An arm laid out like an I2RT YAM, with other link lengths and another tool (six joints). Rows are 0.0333 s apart.
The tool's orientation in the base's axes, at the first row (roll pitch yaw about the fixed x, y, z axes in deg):
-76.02, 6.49, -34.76
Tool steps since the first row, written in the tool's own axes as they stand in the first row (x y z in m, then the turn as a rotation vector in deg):
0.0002, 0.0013, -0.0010, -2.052, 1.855, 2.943
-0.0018, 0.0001, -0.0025, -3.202, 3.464, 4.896
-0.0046, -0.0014, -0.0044, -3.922, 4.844, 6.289
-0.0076, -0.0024, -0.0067, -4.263, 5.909, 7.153
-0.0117, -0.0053, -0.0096, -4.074, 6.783, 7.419
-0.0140, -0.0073, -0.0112, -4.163, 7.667, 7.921
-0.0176, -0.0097, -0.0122, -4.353, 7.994, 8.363
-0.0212, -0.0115, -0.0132, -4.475, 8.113, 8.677
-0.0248, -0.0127, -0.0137, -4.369, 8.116, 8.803
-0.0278, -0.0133, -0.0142, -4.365, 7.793, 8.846
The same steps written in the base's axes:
-0.0004, -0.0006, -0.0015, 0.108, 3.947, -0.850
-0.0029, -0.0009, -0.0005, 0.370, 6.545, -1.803
-0.0064, -0.0012, 0.0008, 0.650, 8.402, -2.718
-0.0102, -0.0016, 0.0016, 0.919, 9.548, -3.498
-0.0153, -0.0023, 0.0041, 1.269, 9.877, -4.299
-0.0182, -0.0027, 0.0059, 1.527, 10.551, -5.020
-0.0219, -0.0021, 0.0084, 1.642, 11.089, -5.208
-0.0255, -0.0013, 0.0103, 1.729, 11.435, -5.234
-0.0287, 0.0000, 0.0118, 1.888, 11.474, -5.218
-0.0315, 0.0012, 0.0126, 1.901, 11.421, -4.897

